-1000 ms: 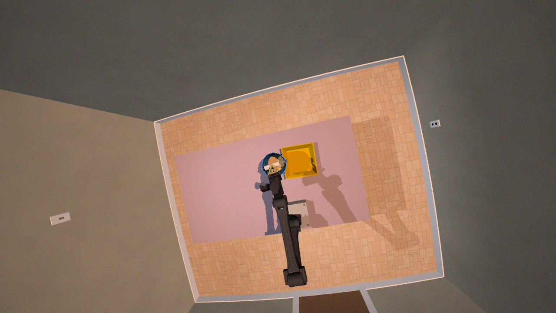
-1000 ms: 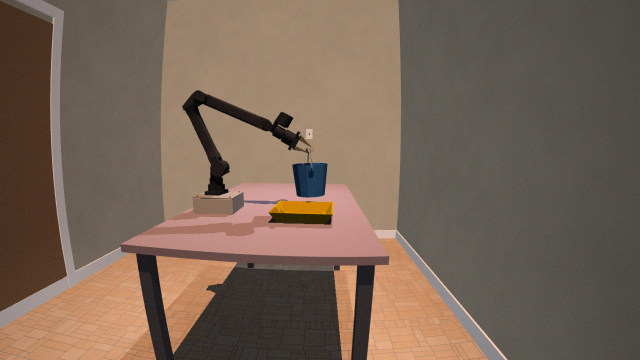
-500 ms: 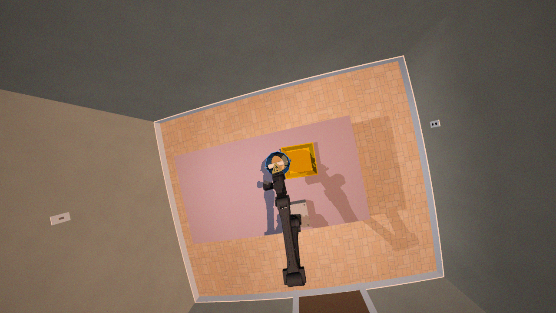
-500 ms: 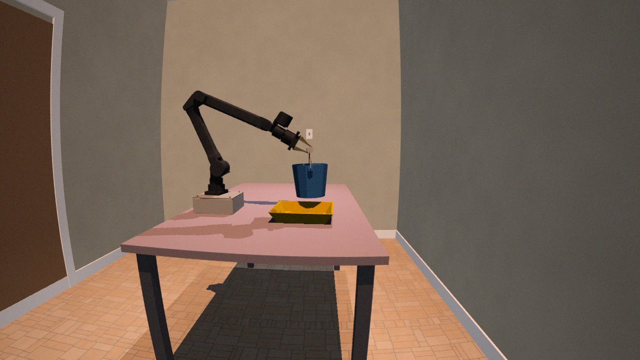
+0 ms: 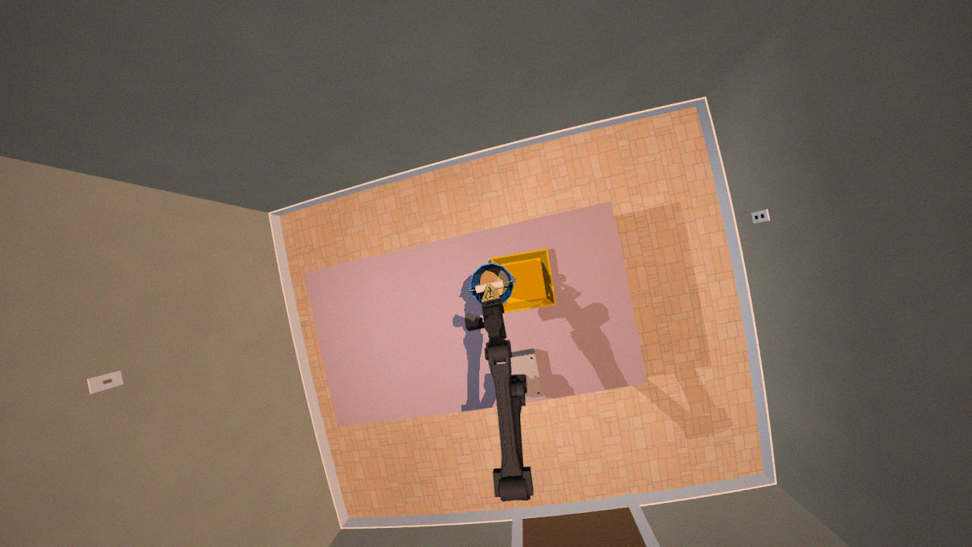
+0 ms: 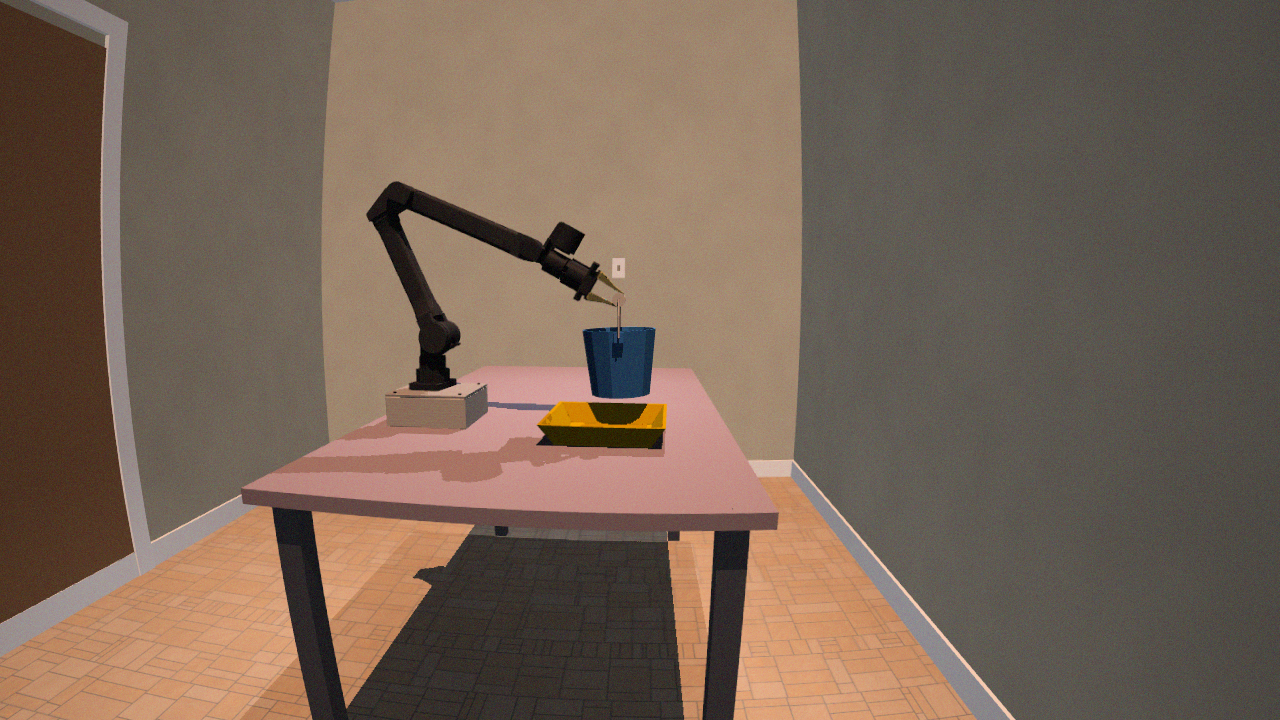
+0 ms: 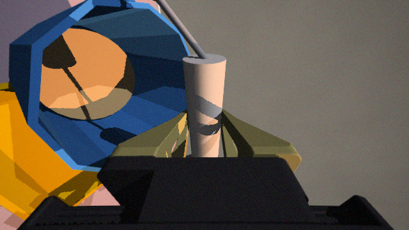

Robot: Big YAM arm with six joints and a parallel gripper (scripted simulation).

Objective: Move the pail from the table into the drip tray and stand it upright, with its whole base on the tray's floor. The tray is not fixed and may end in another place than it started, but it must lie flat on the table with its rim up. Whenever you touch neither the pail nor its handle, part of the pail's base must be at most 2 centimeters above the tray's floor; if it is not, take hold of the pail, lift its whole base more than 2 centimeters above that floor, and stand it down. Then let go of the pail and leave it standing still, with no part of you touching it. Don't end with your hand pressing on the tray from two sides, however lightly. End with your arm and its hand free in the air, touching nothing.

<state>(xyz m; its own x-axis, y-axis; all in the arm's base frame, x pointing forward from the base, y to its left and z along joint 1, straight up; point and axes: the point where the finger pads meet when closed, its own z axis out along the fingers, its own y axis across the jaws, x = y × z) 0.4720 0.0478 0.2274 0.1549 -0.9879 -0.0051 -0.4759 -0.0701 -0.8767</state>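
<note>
Right now my hand is 1 cm short of the blue pail and 10 cm above it. From my hand the other things lie so: yellow drip tray: 13 cm to the right, 29 cm below; pail handle: 1 cm ahead, 3 cm below.
</note>
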